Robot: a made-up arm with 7 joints.
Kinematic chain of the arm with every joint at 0, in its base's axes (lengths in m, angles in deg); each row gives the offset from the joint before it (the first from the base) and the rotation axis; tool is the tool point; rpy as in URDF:
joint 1: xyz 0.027 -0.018 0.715 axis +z
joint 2: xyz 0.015 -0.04 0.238 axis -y
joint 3: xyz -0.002 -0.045 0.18 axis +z
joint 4: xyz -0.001 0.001 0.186 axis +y
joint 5: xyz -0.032 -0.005 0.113 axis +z
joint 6: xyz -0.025 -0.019 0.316 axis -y
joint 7: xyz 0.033 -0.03 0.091 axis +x
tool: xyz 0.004 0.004 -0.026 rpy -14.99 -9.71 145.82
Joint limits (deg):
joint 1: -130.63..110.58
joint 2: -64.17..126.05
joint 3: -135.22..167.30
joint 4: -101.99..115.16
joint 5: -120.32..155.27
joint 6: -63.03..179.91
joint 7: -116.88..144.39
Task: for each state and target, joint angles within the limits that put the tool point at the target. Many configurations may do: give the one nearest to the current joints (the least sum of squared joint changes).
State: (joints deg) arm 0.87 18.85 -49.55 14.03 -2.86 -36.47 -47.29
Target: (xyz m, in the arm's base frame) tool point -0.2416 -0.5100 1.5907
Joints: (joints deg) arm 29.76 40.28 -59.08 24.59 -4.34 -22.01 -53.72
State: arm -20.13 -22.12 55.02 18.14 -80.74 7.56 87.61
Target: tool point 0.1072 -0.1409 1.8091
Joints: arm -30.97 -2.67 53.11 12.86 -79.60 -22.60 76.33
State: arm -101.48 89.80 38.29 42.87 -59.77 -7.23 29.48
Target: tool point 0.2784 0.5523 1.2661
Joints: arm -97.75 93.52 42.02 67.63 -57.54 -13.48 29.23
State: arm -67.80 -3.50 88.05 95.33 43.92 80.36 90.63
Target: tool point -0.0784 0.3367 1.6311
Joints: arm -33.41 27.34 96.96 54.07 33.21 84.61 91.26
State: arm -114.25 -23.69 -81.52 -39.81 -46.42 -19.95 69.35
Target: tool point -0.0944 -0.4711 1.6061
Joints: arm -129.75 -38.00 -84.83 -33.26 -45.47 -23.08 68.31
